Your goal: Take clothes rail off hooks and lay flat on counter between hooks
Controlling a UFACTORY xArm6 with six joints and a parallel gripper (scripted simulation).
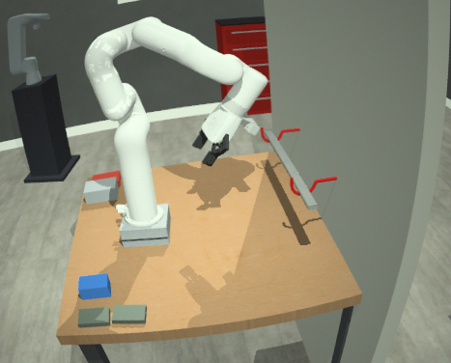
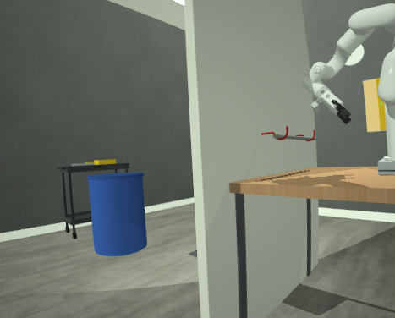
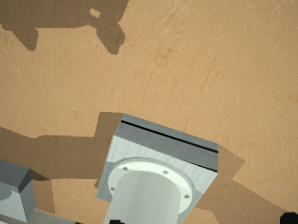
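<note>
The clothes rail is 240 mm ahead of my hand, 70 mm below it and 50 mm to the left of it. Also, from my hand: wall (360 mm ahead, 170 mm above, 90 mm to the left); grey block (440 mm behind, 230 mm below, 200 mm to the left); blue block (330 mm to the right, 300 mm behind, 230 mm below).
</note>
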